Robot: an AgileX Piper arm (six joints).
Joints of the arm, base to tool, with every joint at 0 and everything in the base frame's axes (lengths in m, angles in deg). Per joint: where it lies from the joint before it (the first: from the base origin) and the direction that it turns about. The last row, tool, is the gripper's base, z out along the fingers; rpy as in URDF.
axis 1: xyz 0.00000 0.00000 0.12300 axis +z
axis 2: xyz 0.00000 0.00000 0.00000 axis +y
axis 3: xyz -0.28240 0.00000 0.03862 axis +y
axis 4: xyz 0.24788 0.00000 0.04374 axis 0.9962 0 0.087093
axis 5: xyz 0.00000 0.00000 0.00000 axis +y
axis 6: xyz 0.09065 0.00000 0.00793 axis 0.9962 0 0.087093
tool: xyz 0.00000 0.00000 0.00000 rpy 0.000 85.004 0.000
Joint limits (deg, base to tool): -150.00..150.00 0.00..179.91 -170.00..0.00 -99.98..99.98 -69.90..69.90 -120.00..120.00
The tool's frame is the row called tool.
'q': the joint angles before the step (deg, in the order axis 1, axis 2, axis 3, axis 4, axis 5, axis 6). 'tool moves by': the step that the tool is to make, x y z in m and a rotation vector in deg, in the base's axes. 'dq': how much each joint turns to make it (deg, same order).
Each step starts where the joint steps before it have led.
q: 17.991, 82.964, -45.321, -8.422, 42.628, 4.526
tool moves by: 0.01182, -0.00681, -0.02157, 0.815, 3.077, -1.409
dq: -2.921, 4.984, 0.000, 2.635, -2.519, -2.863
